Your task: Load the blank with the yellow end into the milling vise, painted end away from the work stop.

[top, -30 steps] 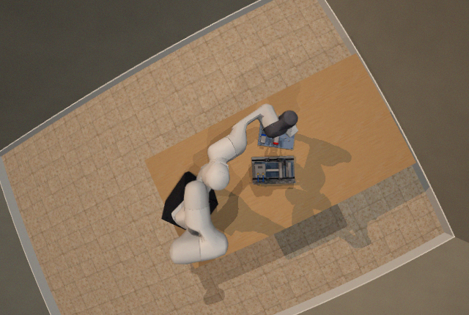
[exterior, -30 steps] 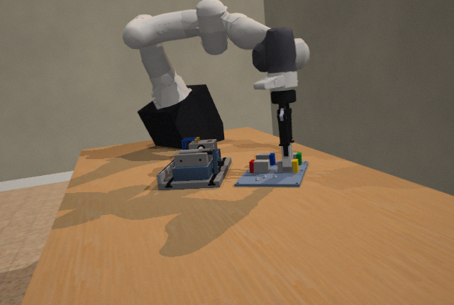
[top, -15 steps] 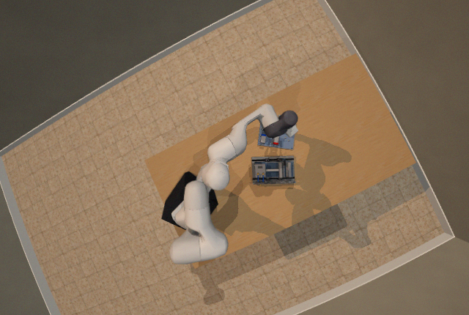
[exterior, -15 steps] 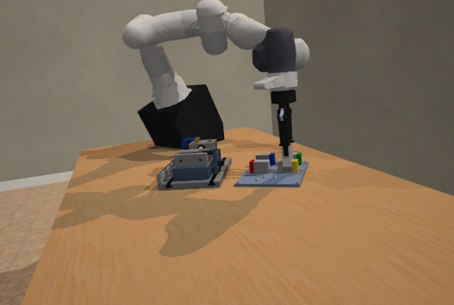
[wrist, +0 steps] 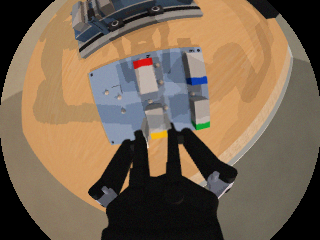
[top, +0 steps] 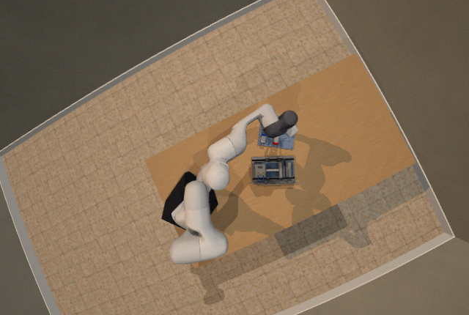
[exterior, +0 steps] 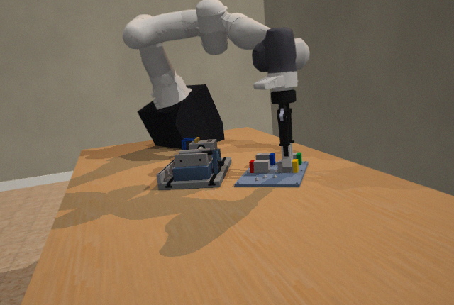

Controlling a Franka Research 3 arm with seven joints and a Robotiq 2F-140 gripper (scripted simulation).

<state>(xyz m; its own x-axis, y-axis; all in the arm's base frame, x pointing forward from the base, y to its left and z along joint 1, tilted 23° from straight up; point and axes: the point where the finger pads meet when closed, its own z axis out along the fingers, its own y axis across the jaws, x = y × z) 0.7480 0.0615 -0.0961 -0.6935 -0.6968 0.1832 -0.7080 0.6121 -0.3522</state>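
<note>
The infeed plate is 3 cm behind my hand, 4 cm to the right of it and 6 cm below it. The rest, counted from my hand: red-ended blank: 6 cm behind, 7 cm to the right, 4 cm below; then yellow-ended blank: 4 cm below; then green-ended blank: 7 cm behind, 6 cm to the left, 4 cm below.
</note>
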